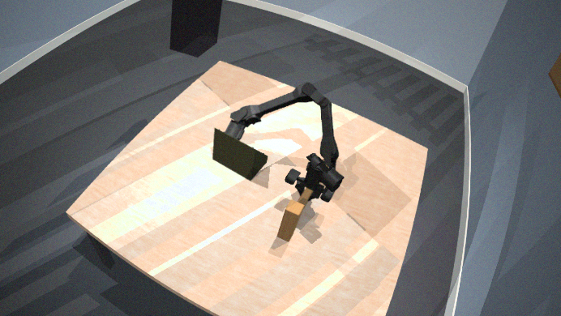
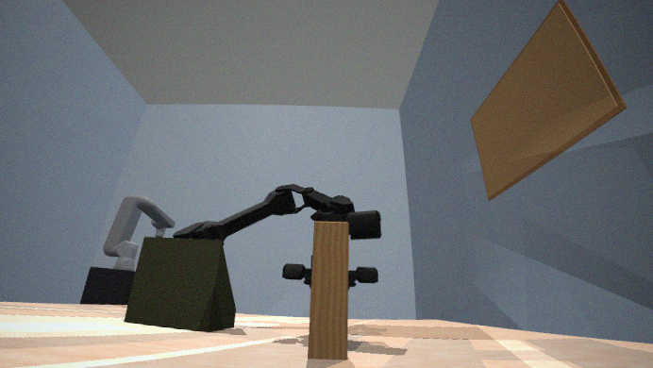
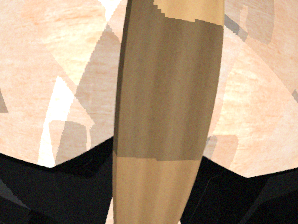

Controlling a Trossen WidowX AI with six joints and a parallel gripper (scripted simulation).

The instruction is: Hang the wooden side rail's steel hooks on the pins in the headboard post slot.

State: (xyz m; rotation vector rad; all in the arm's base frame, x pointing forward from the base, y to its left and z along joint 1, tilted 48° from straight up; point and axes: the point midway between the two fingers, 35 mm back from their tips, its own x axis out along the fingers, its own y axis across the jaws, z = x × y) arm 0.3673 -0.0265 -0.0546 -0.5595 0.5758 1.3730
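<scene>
Now: gripper tip 1 cm past the wooden headboard post, 17 cm to the left of it and 4 cm below it.
</scene>
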